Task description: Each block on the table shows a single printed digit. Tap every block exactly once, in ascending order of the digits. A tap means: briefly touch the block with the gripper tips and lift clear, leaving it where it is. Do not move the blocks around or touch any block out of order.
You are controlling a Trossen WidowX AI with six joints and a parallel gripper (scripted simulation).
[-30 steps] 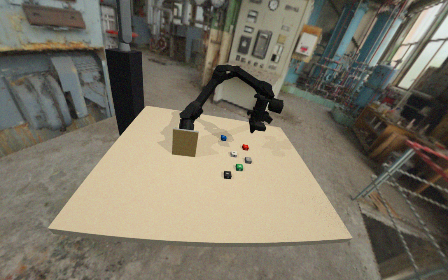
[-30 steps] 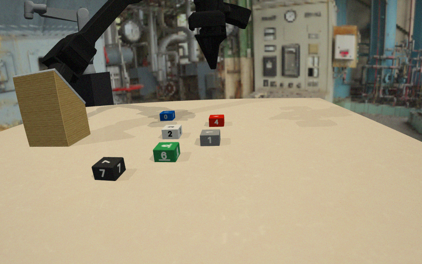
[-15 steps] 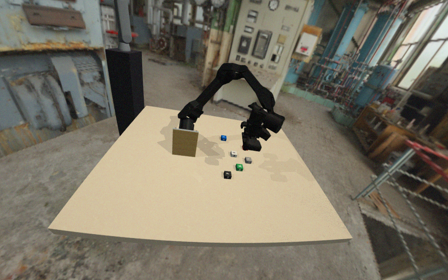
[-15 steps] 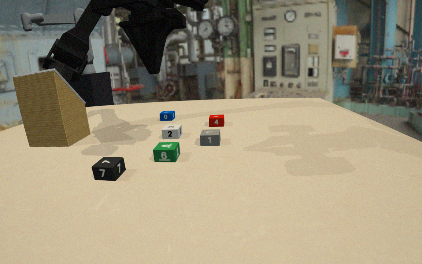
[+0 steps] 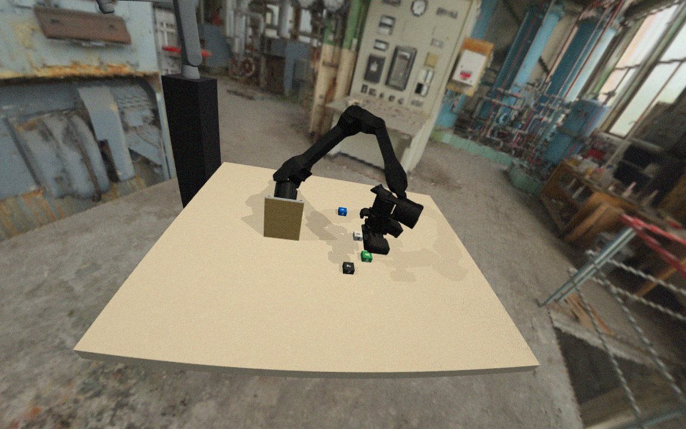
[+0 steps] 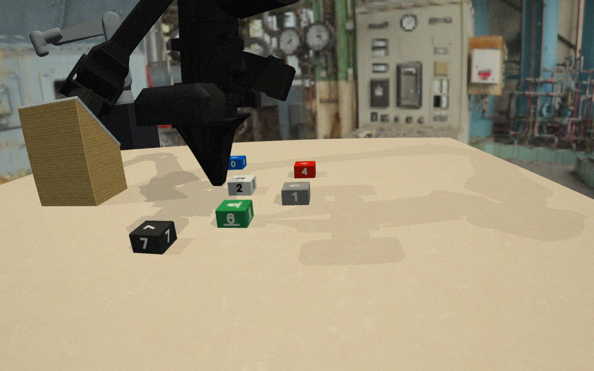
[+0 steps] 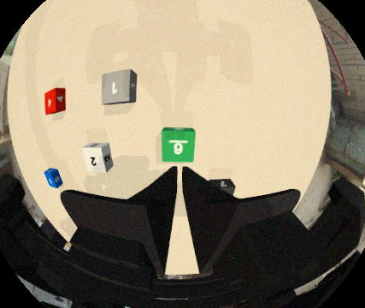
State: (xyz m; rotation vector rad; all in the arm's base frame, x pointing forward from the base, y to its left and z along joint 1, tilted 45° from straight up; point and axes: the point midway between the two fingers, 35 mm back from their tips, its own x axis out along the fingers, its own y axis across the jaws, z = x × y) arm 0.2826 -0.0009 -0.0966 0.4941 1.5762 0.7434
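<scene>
Right now my gripper tip is 30 mm above the green block and 10 mm short of it. The rest, counted from my gripper tip: white block: 100 mm to the left, 30 mm below, 20 mm behind; black block: 60 mm to the right, 50 mm behind, 30 mm below; grey block: 70 mm to the left, 70 mm ahead, 30 mm below.
</scene>
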